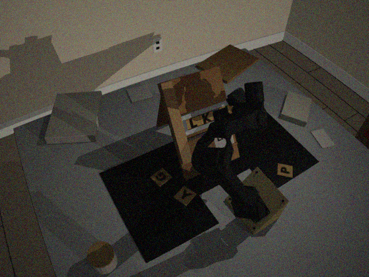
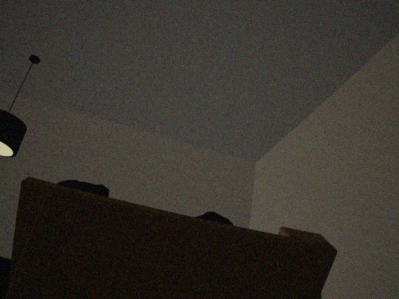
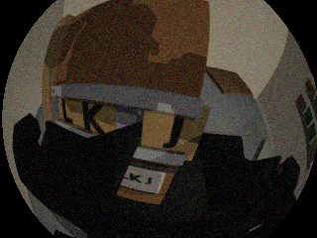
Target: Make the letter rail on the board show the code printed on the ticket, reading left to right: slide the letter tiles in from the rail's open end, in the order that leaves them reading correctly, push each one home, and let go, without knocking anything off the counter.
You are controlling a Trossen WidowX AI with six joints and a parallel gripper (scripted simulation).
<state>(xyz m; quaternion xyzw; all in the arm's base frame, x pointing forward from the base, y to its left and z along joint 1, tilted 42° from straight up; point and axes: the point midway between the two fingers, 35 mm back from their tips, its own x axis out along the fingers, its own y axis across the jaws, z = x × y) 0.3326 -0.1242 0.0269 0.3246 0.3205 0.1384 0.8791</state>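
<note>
The white ticket lies 80 mm below my gripper tip, 50 mm behind it and 30 mm to the left of it. Also, from my gripper tip: j tile right at my gripper tip; p tile 240 mm behind, 160 mm below, 140 mm to the right; black mat 160 mm below, 150 mm behind, 90 mm to the left.
</note>
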